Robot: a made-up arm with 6 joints. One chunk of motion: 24 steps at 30 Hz.
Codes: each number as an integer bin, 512 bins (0 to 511) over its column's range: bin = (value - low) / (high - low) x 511, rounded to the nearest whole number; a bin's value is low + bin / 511 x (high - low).
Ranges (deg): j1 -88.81..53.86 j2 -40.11..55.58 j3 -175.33..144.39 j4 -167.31..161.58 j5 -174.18..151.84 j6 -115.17..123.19
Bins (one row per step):
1: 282 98 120 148 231 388
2: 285 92 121 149 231 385
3: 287 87 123 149 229 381
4: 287 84 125 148 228 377
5: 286 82 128 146 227 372
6: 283 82 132 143 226 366
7: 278 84 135 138 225 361
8: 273 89 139 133 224 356
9: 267 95 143 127 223 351
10: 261 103 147 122 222 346
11: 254 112 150 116 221 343
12: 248 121 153 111 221 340
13: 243 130 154 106 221 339
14: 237 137 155 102 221 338
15: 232 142 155 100 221 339
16: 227 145 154 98 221 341
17: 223 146 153 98 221 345
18: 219 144 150 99 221 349
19: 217 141 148 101 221 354
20: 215 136 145 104 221 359
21: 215 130 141 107 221 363
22: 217 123 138 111 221 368
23: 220 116 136 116 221 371
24: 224 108 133 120 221 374
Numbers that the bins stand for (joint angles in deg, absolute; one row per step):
1: -10.08 -21.76 -100.25 -72.05 -26.80 65.82
2: -9.24 -22.88 -99.62 -71.41 -26.80 64.42
3: -8.68 -23.82 -98.37 -71.41 -28.08 62.55
4: -8.68 -24.38 -97.12 -72.05 -28.72 60.68
5: -8.96 -24.75 -95.24 -73.34 -29.35 58.35
6: -9.80 -24.75 -92.74 -75.27 -29.99 55.55
7: -11.19 -24.38 -90.86 -78.49 -30.63 53.22
8: -12.59 -23.44 -88.36 -81.71 -31.27 50.89
9: -14.26 -22.32 -85.86 -85.57 -31.91 48.56
10: -15.94 -20.82 -83.36 -88.79 -32.54 46.22
11: -17.89 -19.14 -81.48 -92.65 -33.18 44.83
12: -19.57 -17.45 -79.60 -95.87 -33.18 43.43
13: -20.96 -15.77 -78.98 -99.09 -33.18 42.96
14: -22.64 -14.46 -78.35 -101.66 -33.18 42.49
15: -24.04 -13.52 -78.35 -102.95 -33.18 42.96
16: -25.43 -12.96 -78.98 -104.24 -33.18 43.89
17: -26.55 -12.77 -79.60 -104.24 -33.18 45.76
18: -27.67 -13.14 -81.48 -103.59 -33.18 47.62
19: -28.22 -13.71 -82.73 -102.30 -33.18 49.96
20: -28.78 -14.64 -84.61 -100.37 -33.18 52.29
21: -28.78 -15.77 -87.11 -98.44 -33.18 54.15
22: -28.22 -17.08 -88.99 -95.87 -33.18 56.49
23: -27.39 -18.39 -90.24 -92.65 -33.18 57.89
24: -26.27 -19.89 -92.12 -90.08 -33.18 59.29

